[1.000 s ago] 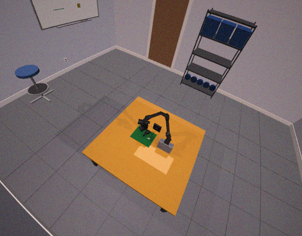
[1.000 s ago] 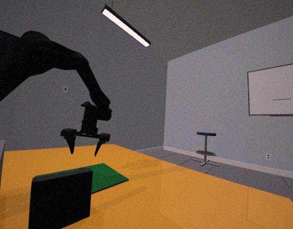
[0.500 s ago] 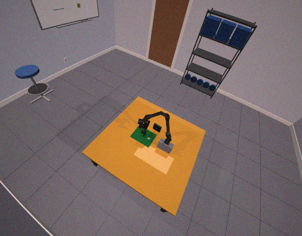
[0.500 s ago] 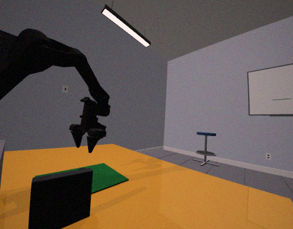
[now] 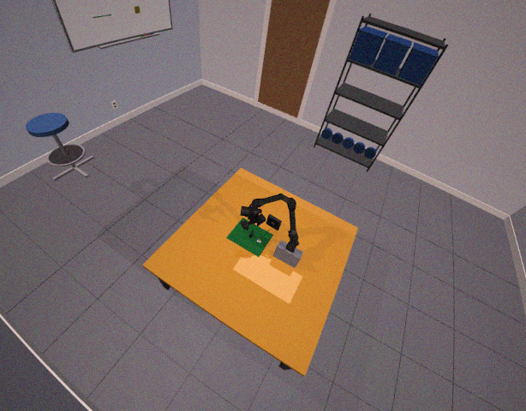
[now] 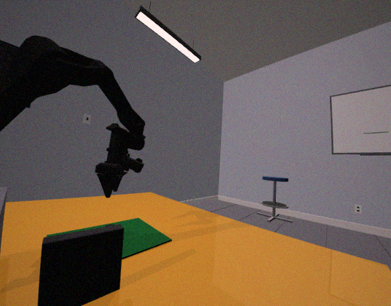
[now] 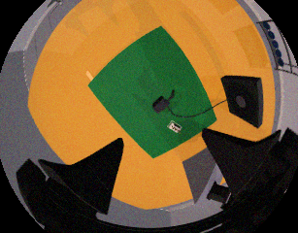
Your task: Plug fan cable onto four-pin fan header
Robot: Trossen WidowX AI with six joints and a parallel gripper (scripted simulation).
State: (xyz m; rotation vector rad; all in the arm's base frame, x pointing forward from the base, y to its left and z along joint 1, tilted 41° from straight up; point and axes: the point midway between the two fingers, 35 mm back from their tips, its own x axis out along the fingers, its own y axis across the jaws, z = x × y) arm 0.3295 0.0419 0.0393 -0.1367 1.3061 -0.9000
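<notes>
Now: the dark fan plug 10 mm to the right of my gripper tip and 120 mm below it. The rest, counted from my gripper tip: black fan 100 mm behind, 190 mm to the right, 80 mm below; green board 10 mm ahead, 10 mm to the right, 150 mm below.
</notes>
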